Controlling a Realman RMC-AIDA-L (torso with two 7-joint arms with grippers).
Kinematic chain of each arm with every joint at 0, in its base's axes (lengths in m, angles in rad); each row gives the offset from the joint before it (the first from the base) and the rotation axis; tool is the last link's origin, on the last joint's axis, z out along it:
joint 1: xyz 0 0 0.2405 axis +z
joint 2: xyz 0 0 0 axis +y
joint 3: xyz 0 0 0.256 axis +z
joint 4: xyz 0 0 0 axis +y
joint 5: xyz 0 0 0.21 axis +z
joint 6: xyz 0 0 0 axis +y
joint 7: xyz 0 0 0.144 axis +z
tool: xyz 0 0 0
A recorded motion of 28 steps. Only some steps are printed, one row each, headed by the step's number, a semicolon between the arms.
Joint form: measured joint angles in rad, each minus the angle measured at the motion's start. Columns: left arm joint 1, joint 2, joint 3, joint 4, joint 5, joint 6, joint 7; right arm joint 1, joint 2, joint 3, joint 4, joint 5, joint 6, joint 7.
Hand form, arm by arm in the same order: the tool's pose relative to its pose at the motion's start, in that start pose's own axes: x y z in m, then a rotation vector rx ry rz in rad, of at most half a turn. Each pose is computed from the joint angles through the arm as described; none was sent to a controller.
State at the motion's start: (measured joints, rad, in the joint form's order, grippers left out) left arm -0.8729 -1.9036 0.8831 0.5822 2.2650 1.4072 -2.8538; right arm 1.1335 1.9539 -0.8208 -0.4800 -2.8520 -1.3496 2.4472
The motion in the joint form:
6: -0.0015 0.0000 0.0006 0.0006 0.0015 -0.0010 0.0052; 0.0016 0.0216 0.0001 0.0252 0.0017 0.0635 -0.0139
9: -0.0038 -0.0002 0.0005 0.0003 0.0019 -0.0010 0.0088; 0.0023 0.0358 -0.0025 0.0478 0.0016 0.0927 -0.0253
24: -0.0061 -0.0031 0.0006 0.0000 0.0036 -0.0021 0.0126; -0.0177 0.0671 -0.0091 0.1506 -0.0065 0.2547 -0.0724
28: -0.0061 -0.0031 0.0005 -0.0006 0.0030 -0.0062 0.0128; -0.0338 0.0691 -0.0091 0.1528 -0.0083 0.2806 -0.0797
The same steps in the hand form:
6: 0.0004 0.0005 0.0000 0.0018 0.0006 0.0077; -0.0023 0.0051 0.0121 0.0070 -0.0228 -0.0151
9: 0.0008 0.0013 0.0003 0.0014 0.0002 0.0133; -0.0007 0.0100 0.0214 0.0025 -0.0209 -0.0273
24: 0.0006 0.0024 0.0016 0.0010 -0.0016 0.0190; 0.0136 0.0120 0.0545 0.0314 -0.0323 -0.0474
28: 0.0011 0.0022 0.0017 0.0015 0.0021 0.0186; 0.0183 0.0076 0.0581 0.0448 -0.0404 -0.0415

